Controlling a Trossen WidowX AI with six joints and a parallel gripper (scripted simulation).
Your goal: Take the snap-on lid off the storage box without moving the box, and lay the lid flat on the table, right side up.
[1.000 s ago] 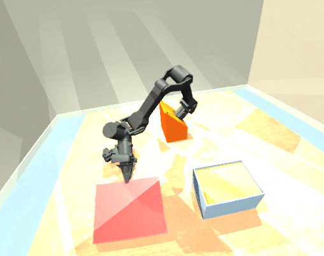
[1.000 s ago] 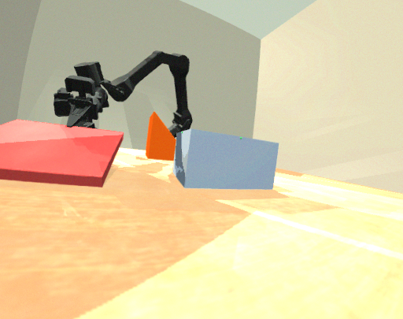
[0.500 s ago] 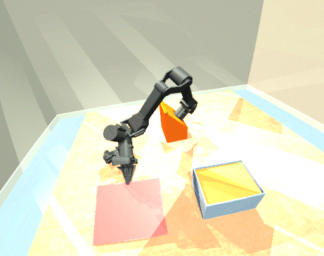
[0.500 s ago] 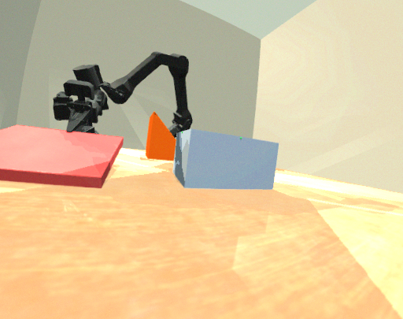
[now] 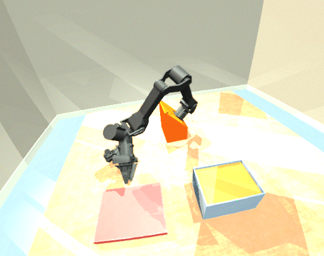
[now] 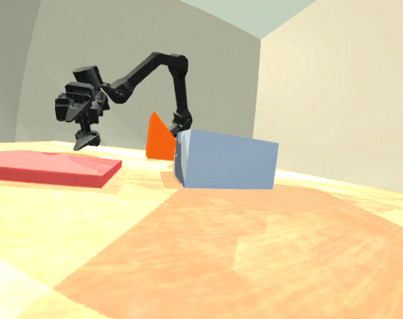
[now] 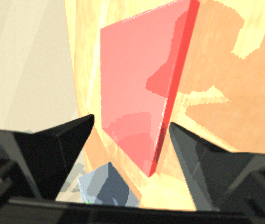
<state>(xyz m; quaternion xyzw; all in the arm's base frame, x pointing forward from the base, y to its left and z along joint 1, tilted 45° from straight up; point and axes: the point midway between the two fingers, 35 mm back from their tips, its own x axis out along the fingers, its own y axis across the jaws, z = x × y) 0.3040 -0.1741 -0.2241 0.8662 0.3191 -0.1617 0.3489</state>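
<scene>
My gripper tip is 80 mm short of the red lid and 50 mm above it. From my gripper tip the other things lie so: light blue storage box (100 mm ahead, 340 mm to the left, 10 mm below).
</scene>
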